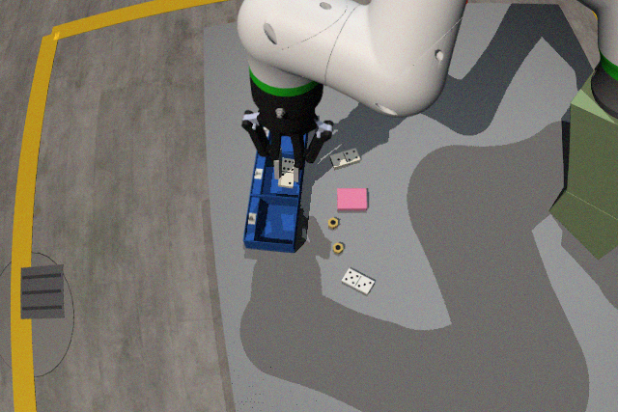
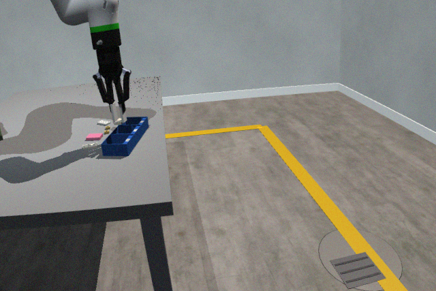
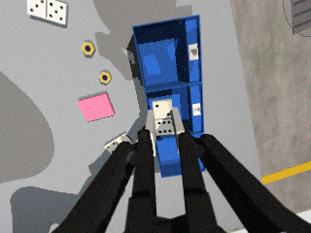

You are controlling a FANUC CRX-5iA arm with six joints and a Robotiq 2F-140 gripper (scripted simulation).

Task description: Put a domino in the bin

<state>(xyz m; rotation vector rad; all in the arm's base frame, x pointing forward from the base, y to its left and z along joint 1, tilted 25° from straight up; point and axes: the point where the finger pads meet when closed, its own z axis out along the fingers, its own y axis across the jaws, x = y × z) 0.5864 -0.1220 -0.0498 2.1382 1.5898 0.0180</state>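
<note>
Right now my hand is 20 mm short of the blue three-part bin strip, 20 mm to the left of it and 80 mm above it. Also, from my hand: pink block (100 mm behind, 40 mm to the left, 90 mm below); white domino (30 mm below).
</note>
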